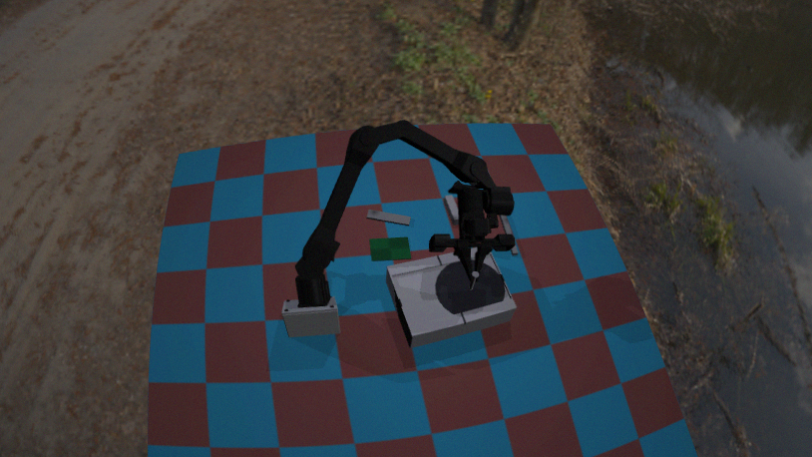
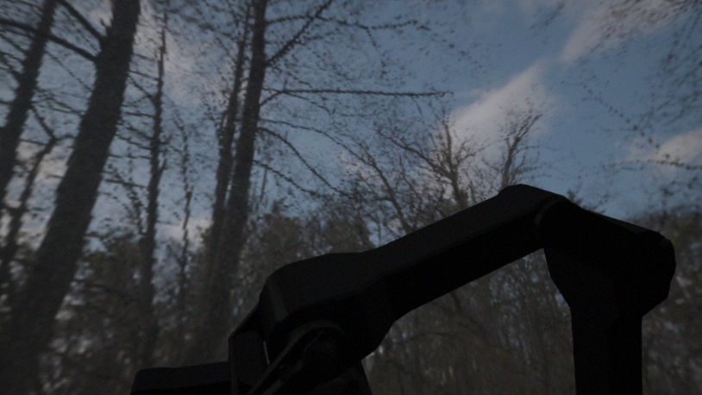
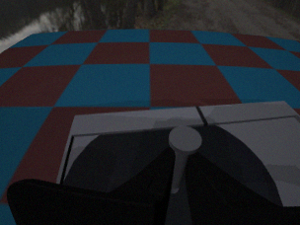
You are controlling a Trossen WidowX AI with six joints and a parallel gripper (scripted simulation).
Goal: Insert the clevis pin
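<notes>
Right now my gripper tip is 10 mm above the steel clevis pin. Round my gripper tip: steel tray 40 mm behind, 10 mm to the left, 50 mm below; flat green piece 160 mm behind, 170 mm to the left, 90 mm below; dark round disc 30 mm below.
</notes>
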